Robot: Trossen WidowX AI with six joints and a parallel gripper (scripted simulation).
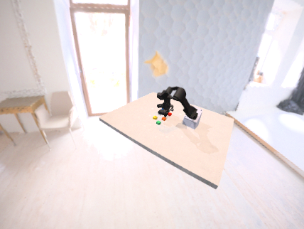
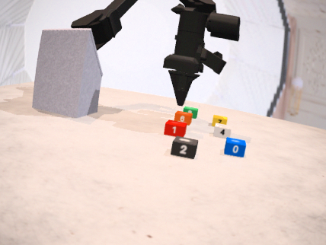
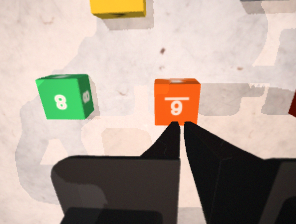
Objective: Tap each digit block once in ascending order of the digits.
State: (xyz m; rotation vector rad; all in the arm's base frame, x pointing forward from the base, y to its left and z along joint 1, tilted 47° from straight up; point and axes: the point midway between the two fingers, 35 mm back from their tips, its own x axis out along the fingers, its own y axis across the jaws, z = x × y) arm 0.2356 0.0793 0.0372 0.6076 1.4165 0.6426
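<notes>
The orange 6 block lies 1 cm ahead of my gripper tip and 2 cm below it. Round my gripper tip: white 4 block (10 cm ahead, 5 cm to the right, 2 cm below); then green block (1 cm ahead, 9 cm to the left, 2 cm below); then yellow 7 block (8 cm ahead, 4 cm to the left, 2 cm below).
</notes>
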